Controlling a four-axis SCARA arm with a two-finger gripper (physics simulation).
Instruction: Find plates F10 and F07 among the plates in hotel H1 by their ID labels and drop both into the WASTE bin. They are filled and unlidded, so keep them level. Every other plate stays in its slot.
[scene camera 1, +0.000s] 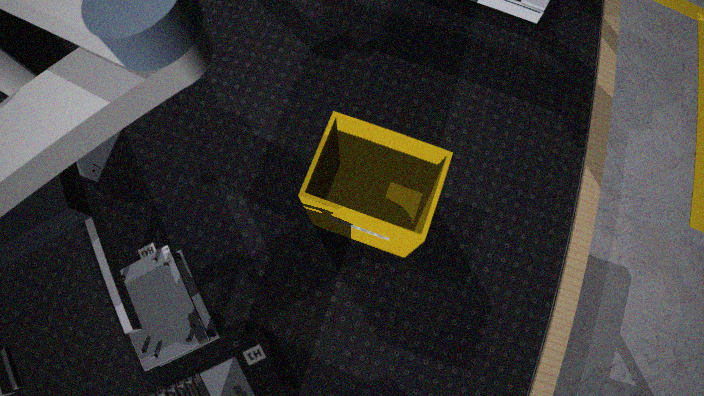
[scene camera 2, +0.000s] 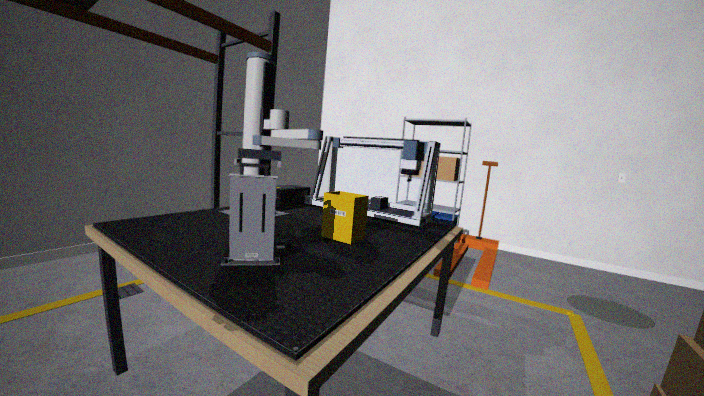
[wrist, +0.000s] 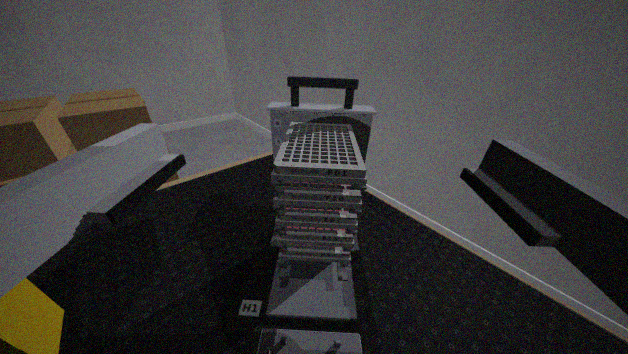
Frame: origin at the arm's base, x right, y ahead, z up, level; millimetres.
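Seen in the pictures: gripper, fingertip midpoint: (scene camera 1: 67, 364) (scene camera 2: 257, 163) (wrist: 322, 150).
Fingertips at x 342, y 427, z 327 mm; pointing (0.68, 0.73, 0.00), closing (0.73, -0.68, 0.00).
Note:
A point is followed by its place in that frame.
Hotel H1 (scene camera 1: 222, 375) {x 369, y 510, z 21 mm} (scene camera 2: 252, 200) {x 493, y 590, z 218 mm} (wrist: 312, 295) {x 405, y 496, z 21 mm} holds a level stack of several plates (wrist: 320, 200) {x 388, y 474, z 243 mm}, ahead in the wrist view. The top plate (wrist: 322, 147) {x 418, y 506, z 279 mm} shows a grid of wells. Small ID labels on the plates' front edges are too blurred to read surely, so I cannot tell which are F10 and F07. My gripper (wrist: 322, 150) {x 342, y 427, z 327 mm} (scene camera 2: 259, 162) {x 342, y 427, z 327 mm} is open and empty. Its fingers stand wide to either side of the stack in the wrist view. The yellow WASTE bin (scene camera 1: 390, 134) {x -28, y 646, z 212 mm} (scene camera 2: 344, 217) {x 85, y 682, z 122 mm} (wrist: 32, 315) {x 86, y 681, z 73 mm} stands upright; no plate shows inside it.
A low grey stand (scene camera 1: 160, 300) {x 286, y 388, z 73 mm} (wrist: 310, 342) {x 347, y 434, z 73 mm} is in front of H1. The arm's link (scene camera 1: 90, 105) {x 114, y 428, z 439 mm} (scene camera 2: 287, 142) {x 161, y 403, z 419 mm} reaches over the table. A gantry machine (scene camera 2: 372, 141) {x -623, y 414, z 494 mm} stands beyond the bin. Brown boxes (wrist: 102, 117) show at the wrist view's left.

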